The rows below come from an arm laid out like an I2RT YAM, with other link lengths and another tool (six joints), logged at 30 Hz.
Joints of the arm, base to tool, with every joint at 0 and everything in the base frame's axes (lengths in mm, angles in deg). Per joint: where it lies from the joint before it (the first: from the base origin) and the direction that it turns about. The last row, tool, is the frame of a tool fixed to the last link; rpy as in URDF.
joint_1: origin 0 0 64.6 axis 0 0 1
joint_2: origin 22 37.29 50.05 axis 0 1 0
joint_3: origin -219.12 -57.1 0 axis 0 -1 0
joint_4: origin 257.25 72.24 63 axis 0 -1 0
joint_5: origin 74 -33.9 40.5 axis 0 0 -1
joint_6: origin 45.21 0 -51.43 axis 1 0 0
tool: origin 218 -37 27 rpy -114.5 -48.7 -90
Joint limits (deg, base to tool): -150..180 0..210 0..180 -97..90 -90..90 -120..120
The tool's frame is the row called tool.
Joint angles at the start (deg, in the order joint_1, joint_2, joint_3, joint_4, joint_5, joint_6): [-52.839 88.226 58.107 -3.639 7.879 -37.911]
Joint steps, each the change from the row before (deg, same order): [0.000 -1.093 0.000 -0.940 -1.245 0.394]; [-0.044 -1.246 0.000 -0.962 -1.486 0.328]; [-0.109 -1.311 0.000 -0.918 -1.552 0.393]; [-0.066 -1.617 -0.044 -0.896 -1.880 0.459]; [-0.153 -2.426 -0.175 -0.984 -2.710 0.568]
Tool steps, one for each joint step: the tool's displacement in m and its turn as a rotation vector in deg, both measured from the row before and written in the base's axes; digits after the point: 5 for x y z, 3 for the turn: [0.00327 0.00452 0.00488 0.452 -0.932 0.819]; [0.00379 0.00505 0.00614 0.406 -1.062 1.016]; [0.00343 0.00494 0.00697 0.371 -1.194 0.977]; [0.00476 0.00634 0.00946 0.284 -1.538 1.271]; [0.00631 0.00913 0.01513 0.126 -2.286 1.857]
